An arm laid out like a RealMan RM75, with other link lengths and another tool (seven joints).
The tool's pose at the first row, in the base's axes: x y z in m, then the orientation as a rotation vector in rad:
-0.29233, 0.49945, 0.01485, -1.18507, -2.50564, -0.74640
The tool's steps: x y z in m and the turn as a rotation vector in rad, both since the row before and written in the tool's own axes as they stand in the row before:
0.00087, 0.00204, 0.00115, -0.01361, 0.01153, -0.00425
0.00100, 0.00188, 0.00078, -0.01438, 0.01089, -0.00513
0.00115, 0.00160, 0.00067, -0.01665, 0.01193, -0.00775
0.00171, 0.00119, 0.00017, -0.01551, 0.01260, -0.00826
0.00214, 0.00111, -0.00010, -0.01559, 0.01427, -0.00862
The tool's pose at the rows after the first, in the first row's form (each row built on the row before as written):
-0.29132, 0.50173, 0.01497, -1.17696, -2.49839, -0.77036
-0.29051, 0.50380, 0.01544, -1.16843, -2.49207, -0.79522
-0.29002, 0.50574, 0.01601, -1.15682, -2.48646, -0.82411
-0.29021, 0.50750, 0.01712, -1.14367, -2.48060, -0.85174
-0.29075, 0.50929, 0.01865, -1.12885, -2.47340, -0.88005

